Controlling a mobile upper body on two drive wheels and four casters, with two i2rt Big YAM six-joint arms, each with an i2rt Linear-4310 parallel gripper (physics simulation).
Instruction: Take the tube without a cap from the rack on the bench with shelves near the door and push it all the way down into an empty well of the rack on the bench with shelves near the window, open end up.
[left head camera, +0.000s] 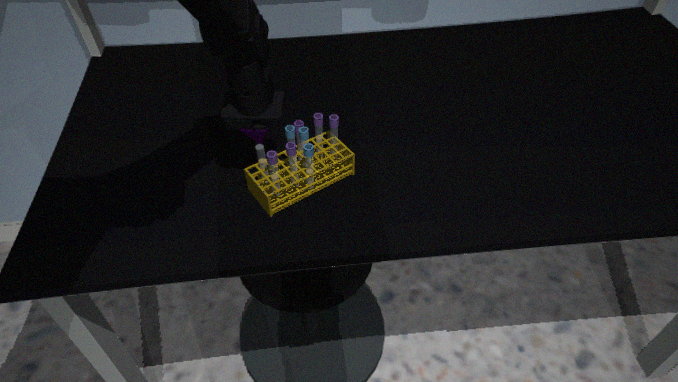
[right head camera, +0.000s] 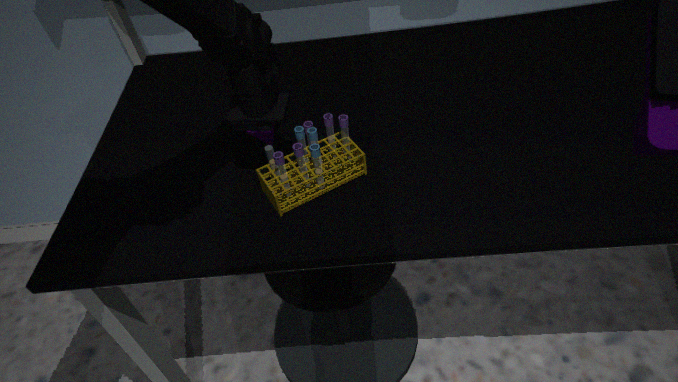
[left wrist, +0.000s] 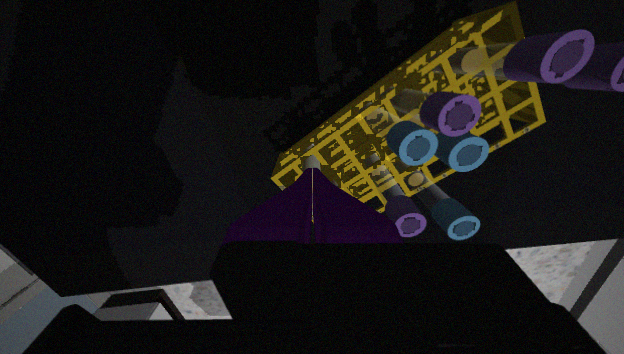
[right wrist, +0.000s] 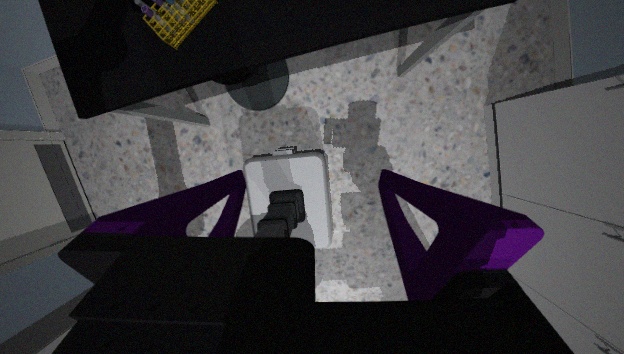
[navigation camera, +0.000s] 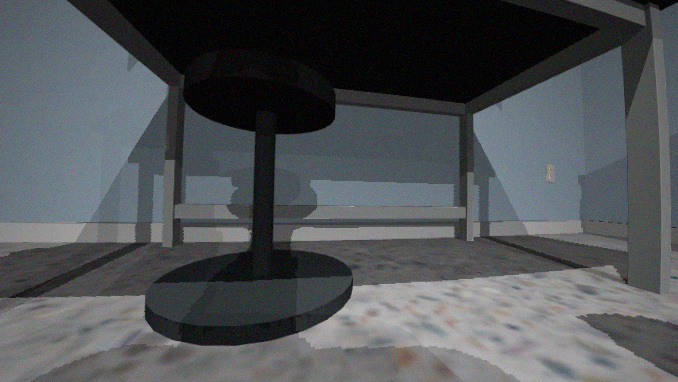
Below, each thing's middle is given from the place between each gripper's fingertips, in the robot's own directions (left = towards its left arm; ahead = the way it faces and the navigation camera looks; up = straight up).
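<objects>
The yellow rack (left head camera: 327, 170) is 7 cm below my left hand and 7 cm to the right of it. Going by its middle, the yellow rack is nearer to my left hand than to my right hand.
From my right hand, the rack is 480 mm below, 470 mm ahead and 380 mm to the left.
</objects>
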